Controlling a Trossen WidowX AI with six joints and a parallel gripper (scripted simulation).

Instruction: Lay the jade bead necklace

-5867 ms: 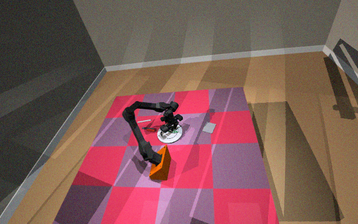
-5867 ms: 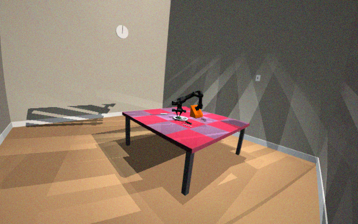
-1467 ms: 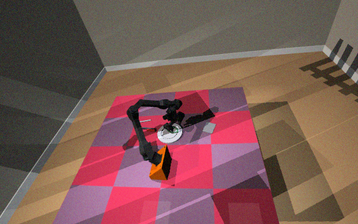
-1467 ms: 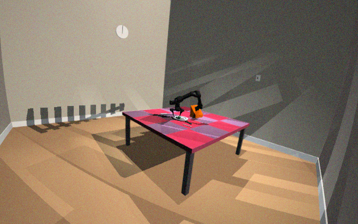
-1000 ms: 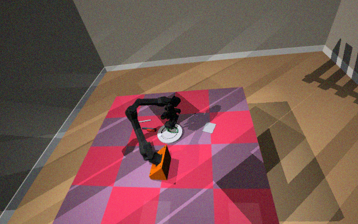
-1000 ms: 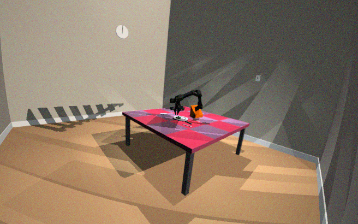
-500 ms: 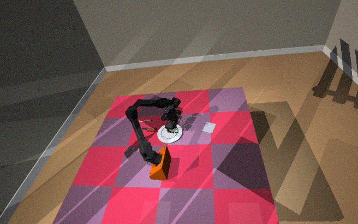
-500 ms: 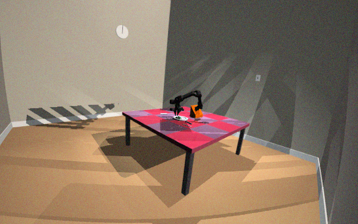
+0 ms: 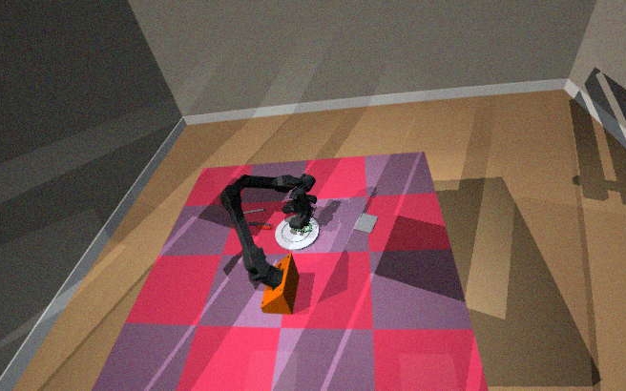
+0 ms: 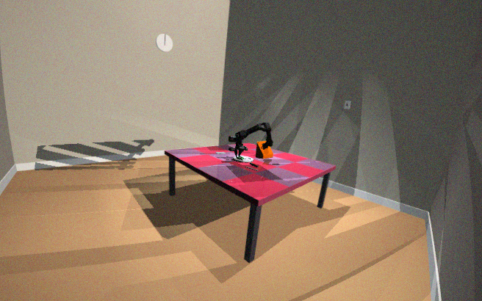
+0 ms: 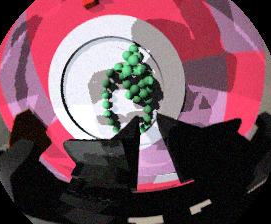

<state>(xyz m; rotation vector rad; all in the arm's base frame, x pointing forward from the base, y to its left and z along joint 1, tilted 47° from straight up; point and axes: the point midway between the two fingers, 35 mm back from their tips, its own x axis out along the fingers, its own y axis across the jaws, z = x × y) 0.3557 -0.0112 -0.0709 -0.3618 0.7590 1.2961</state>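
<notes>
The round white bead board lies 4 cm to the left of my gripper tip, 4 cm behind it and 1 cm below it. Round my gripper tip: red-handled tool: 22 cm to the left, 1 cm below, 1 cm ahead; then flat grey pad: 27 cm to the right, 1 cm below; then thin white rod: 29 cm to the left, 11 cm ahead, 1 cm below.
</notes>
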